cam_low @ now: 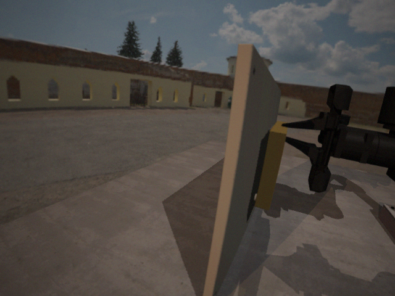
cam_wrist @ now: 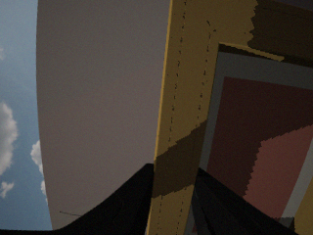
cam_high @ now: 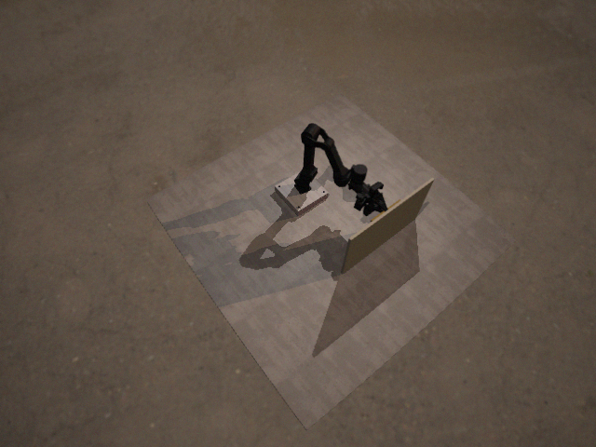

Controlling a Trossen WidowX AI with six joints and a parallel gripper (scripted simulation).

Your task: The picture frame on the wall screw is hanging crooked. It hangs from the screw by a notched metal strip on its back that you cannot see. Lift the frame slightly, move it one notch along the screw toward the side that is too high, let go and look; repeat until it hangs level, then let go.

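The picture frame lies 5 cm below my gripper tip and 1 cm ahead of it. Also, from my gripper tip: wall panel: 6 cm below, 2 cm ahead, 1 cm to the right.
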